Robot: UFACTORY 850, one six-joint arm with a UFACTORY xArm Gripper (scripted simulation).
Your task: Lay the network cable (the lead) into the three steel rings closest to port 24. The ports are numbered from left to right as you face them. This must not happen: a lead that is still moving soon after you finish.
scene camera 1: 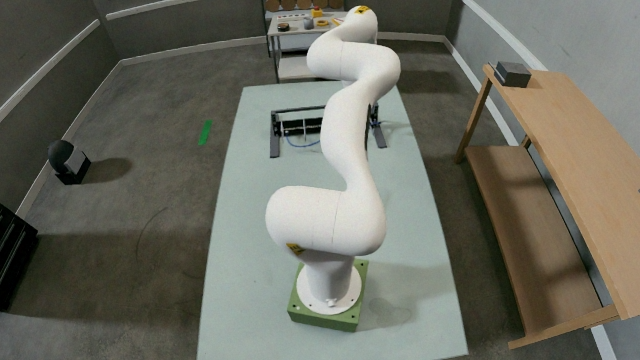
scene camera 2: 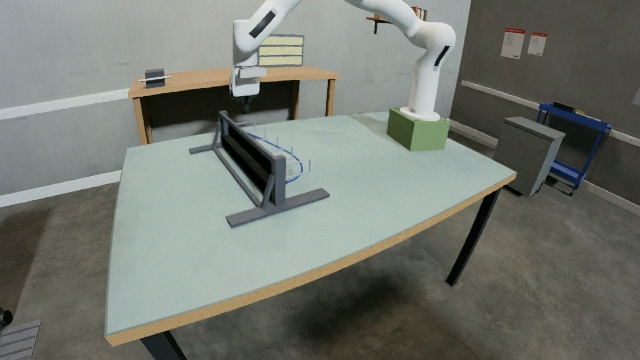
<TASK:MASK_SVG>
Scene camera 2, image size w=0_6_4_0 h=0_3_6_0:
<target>my gripper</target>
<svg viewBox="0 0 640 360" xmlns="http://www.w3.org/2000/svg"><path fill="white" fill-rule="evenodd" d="M235 66L231 69L230 75L231 99L238 100L241 103L241 112L246 115L249 114L249 104L252 99L259 96L259 76L239 78L238 70L244 67Z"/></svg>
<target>dark grey patch panel rack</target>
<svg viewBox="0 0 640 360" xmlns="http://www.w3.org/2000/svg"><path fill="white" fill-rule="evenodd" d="M189 149L190 154L214 150L231 175L256 205L256 208L226 216L231 228L330 197L326 190L319 188L286 198L286 179L310 173L311 159L309 159L309 171L286 177L286 166L301 163L301 161L286 164L287 160L293 159L293 147L291 149L291 158L286 159L282 154L274 156L271 152L284 149L268 151L277 147L266 149L258 142L269 139L266 138L266 128L264 128L263 139L252 137L247 132L257 130L255 129L255 121L254 130L244 131L238 124L247 122L233 122L228 117L227 111L219 112L219 123L213 144ZM218 148L223 148L237 166L263 194L261 202L224 158Z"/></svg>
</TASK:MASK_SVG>
